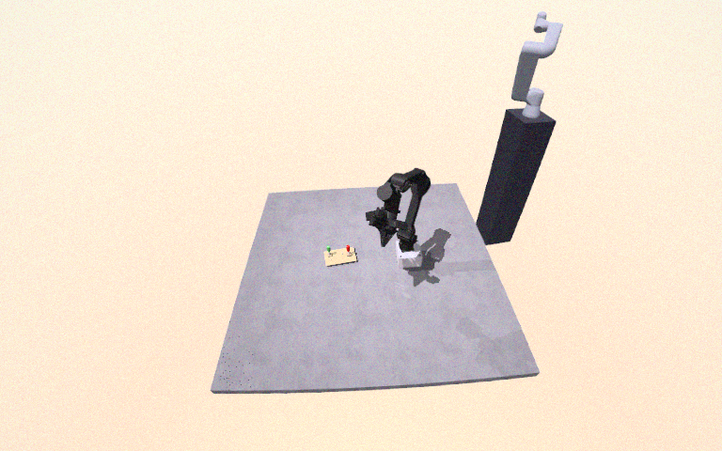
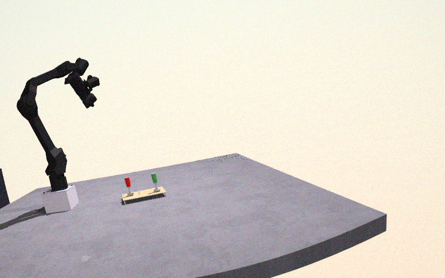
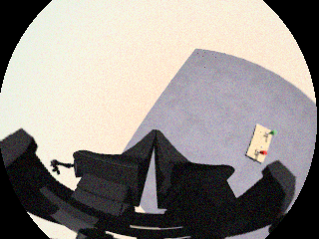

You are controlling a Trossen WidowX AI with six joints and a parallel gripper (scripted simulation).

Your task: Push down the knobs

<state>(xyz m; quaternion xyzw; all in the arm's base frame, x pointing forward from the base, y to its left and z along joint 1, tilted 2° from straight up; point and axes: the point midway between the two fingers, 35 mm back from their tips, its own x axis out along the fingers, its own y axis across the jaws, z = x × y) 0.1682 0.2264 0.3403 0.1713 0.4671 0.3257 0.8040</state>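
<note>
Right now my gripper tip is 32 cm to the left of the red knob, 31 cm above it and 11 cm short of it. Also, from my gripper tip: green knob 34 cm to the right, 32 cm below, 21 cm ahead.
</note>
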